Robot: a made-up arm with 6 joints. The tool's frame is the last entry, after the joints.
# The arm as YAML. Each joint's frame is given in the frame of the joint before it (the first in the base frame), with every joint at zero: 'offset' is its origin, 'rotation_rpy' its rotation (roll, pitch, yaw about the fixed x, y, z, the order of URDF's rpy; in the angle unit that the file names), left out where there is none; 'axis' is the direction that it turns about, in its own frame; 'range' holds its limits. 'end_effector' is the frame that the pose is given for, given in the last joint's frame.
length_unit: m
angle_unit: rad
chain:
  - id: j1
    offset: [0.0, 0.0, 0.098]
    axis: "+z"
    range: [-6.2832, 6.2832]
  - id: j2
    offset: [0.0, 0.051, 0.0]
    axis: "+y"
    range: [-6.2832, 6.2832]
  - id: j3
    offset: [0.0, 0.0, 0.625]
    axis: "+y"
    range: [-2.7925, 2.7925]
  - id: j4
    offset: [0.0, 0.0, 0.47]
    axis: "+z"
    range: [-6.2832, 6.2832]
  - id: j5
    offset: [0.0, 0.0, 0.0]
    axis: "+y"
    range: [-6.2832, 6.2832]
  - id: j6
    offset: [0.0, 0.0, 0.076]
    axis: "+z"
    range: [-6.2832, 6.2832]
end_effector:
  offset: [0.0, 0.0, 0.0]
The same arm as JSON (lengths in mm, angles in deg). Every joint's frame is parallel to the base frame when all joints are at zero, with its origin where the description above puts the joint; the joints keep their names.
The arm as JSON. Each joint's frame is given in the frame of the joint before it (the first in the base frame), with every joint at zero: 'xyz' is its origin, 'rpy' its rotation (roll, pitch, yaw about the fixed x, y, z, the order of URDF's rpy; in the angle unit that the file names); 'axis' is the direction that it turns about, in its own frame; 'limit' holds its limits. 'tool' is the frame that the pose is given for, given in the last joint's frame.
{"units": {"length": "mm", "angle": "deg"}, "joints": [
  {"name": "j1", "type": "revolute", "origin": {"xyz": [0.0, 0.0, 98.0], "rpy": [0.0, 0.0, 0.0]}, "axis": [0.0, 0.0, 1.0], "limit": {"lower": -360.0, "upper": 360.0}},
  {"name": "j2", "type": "revolute", "origin": {"xyz": [0.0, 51.0, 0.0], "rpy": [0.0, 0.0, 0.0]}, "axis": [0.0, 1.0, 0.0], "limit": {"lower": -360.0, "upper": 360.0}},
  {"name": "j3", "type": "revolute", "origin": {"xyz": [0.0, 0.0, 625.0], "rpy": [0.0, 0.0, 0.0]}, "axis": [0.0, 1.0, 0.0], "limit": {"lower": -160.0, "upper": 160.0}},
  {"name": "j4", "type": "revolute", "origin": {"xyz": [0.0, 0.0, 470.0], "rpy": [0.0, 0.0, 0.0]}, "axis": [0.0, 0.0, 1.0], "limit": {"lower": -360.0, "upper": 360.0}},
  {"name": "j5", "type": "revolute", "origin": {"xyz": [0.0, 0.0, 0.0], "rpy": [0.0, 0.0, 0.0]}, "axis": [0.0, 1.0, 0.0], "limit": {"lower": -360.0, "upper": 360.0}},
  {"name": "j6", "type": "revolute", "origin": {"xyz": [0.0, 0.0, 76.0], "rpy": [0.0, 0.0, 0.0]}, "axis": [0.0, 0.0, 1.0], "limit": {"lower": -360.0, "upper": 360.0}}
], "tool": {"origin": {"xyz": [0.0, 0.0, 0.0], "rpy": [0.0, 0.0, 0.0]}}}

